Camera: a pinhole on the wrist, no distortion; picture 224 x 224 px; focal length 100.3 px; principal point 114.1 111.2 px. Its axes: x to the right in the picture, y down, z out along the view. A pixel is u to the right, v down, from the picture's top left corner.
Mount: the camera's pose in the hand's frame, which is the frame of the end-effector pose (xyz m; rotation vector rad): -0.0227 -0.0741 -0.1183 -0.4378 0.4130 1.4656
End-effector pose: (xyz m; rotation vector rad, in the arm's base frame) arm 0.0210 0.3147 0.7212 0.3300 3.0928 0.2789
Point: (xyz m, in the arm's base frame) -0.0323 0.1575 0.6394
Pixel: outside the picture
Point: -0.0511 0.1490 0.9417
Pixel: behind the camera
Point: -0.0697 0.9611 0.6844
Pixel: 193 73
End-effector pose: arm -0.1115 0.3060 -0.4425 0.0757 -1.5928 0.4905
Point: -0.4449 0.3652 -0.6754
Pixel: 121 143
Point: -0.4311 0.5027 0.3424
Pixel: outside the picture
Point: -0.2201 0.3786 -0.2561
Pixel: 124 12
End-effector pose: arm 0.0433 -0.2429 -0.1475 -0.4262 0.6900 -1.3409
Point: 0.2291 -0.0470 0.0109
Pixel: 97 162
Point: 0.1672 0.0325 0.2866
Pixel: 29 191
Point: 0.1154 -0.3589 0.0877
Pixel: 35 73
